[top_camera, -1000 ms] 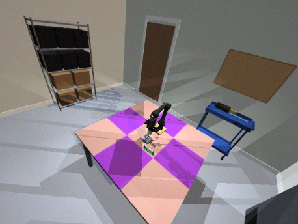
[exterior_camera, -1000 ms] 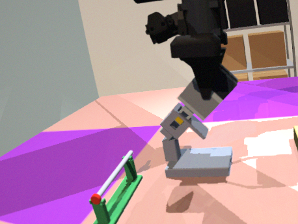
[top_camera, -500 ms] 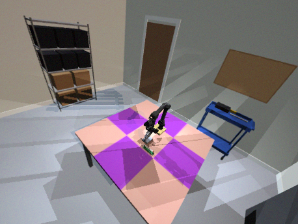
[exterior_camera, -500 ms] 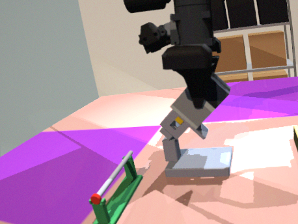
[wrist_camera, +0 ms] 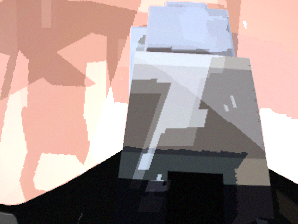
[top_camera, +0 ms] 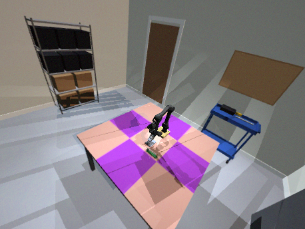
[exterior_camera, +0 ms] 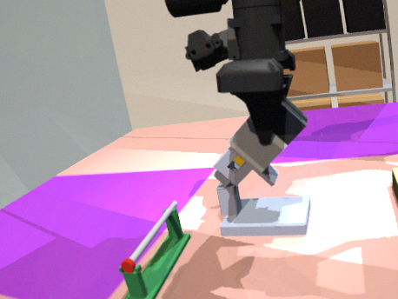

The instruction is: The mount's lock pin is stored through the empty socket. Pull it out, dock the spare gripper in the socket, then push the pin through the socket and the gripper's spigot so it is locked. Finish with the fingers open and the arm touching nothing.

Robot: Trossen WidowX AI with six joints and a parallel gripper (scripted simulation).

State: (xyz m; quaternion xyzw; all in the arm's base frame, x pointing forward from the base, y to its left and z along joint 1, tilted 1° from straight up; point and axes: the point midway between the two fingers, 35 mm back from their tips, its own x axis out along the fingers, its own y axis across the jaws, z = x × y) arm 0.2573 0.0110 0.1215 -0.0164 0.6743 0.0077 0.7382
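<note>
Now: gripper tip 1 cm short of the spare gripper. Also, from my gripper tip: green cradle (12 cm ahead, 12 cm to the left, 9 cm below); mount (4 cm ahead, 6 cm below).
</note>
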